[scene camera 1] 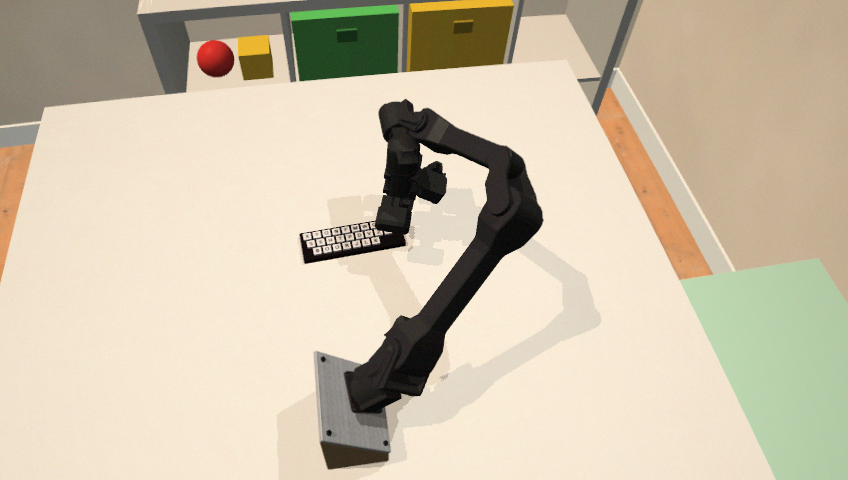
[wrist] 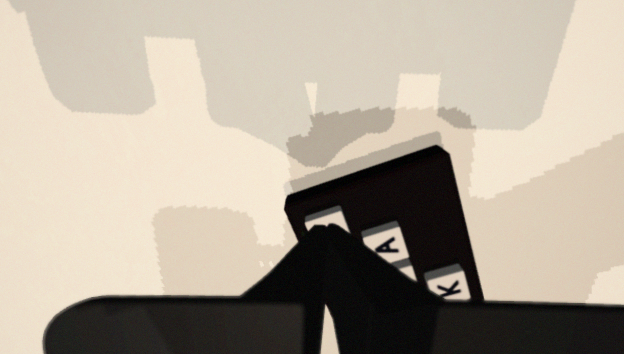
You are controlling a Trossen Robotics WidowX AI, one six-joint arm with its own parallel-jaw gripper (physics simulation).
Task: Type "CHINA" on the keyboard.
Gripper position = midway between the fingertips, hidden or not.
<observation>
my gripper: scene camera 1 397, 216; wrist 325, 237
same spot on black keyboard: (scene camera 1: 394, 240) = (wrist: 436, 206)
</observation>
